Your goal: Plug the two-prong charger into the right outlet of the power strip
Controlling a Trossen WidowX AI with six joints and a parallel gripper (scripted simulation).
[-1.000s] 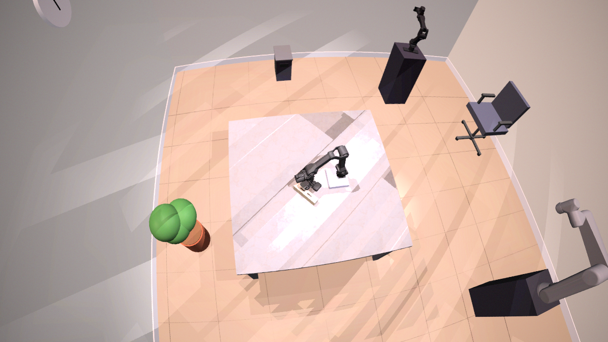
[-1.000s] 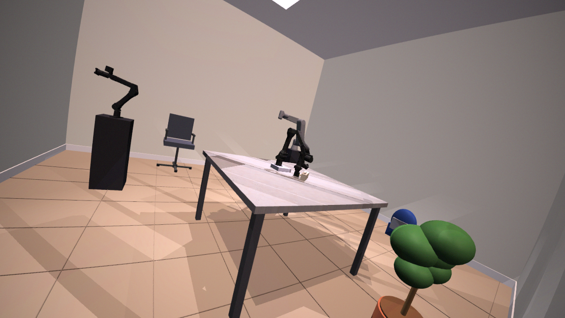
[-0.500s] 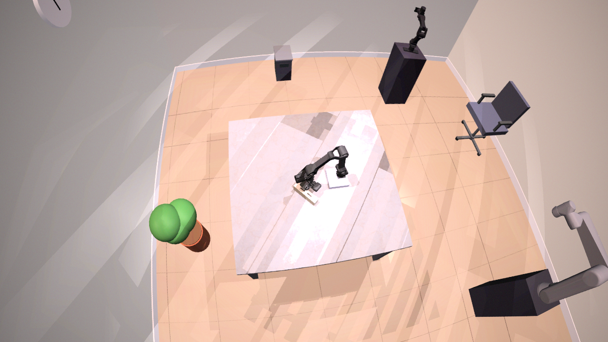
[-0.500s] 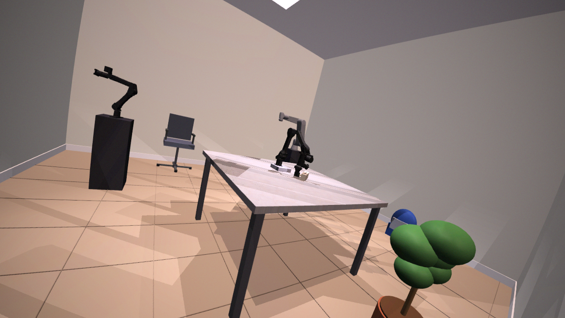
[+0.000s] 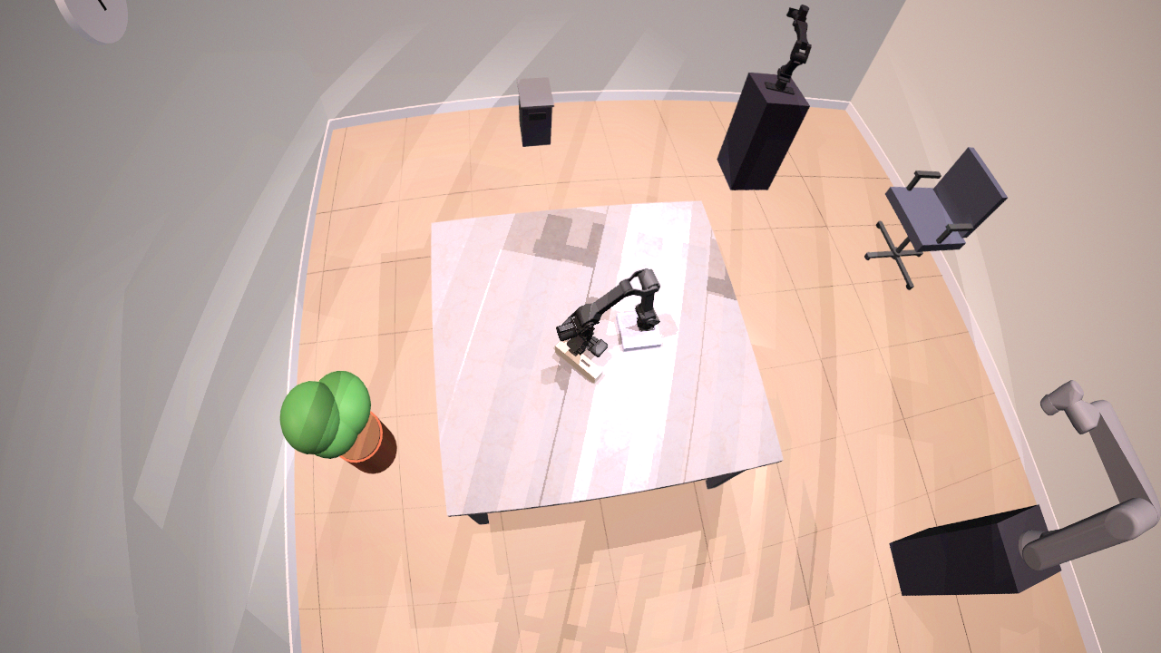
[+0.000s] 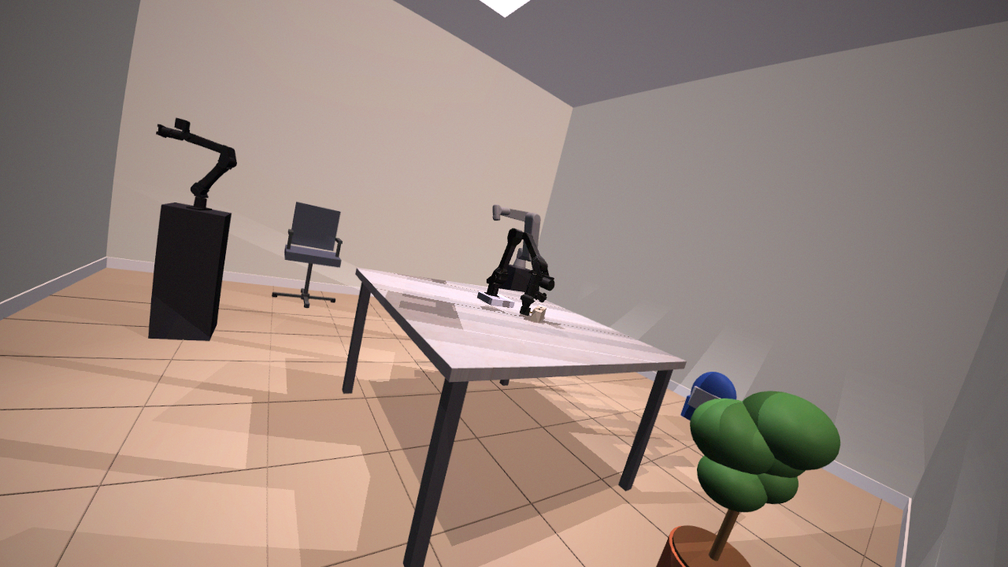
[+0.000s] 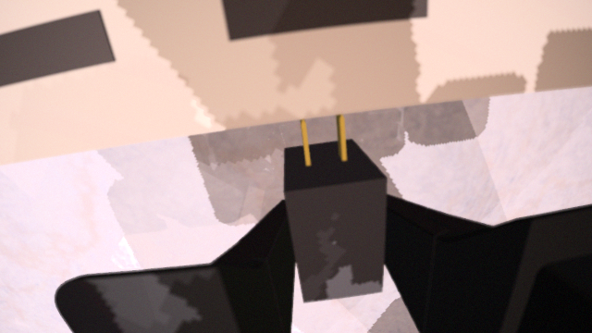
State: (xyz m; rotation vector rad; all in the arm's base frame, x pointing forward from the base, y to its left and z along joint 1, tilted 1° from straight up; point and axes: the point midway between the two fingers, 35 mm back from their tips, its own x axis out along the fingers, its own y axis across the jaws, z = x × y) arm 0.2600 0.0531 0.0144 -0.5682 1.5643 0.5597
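Now: the two-prong charger 10 mm to the left of my gripper tip, 10 mm ahead of it and 10 mm above it.
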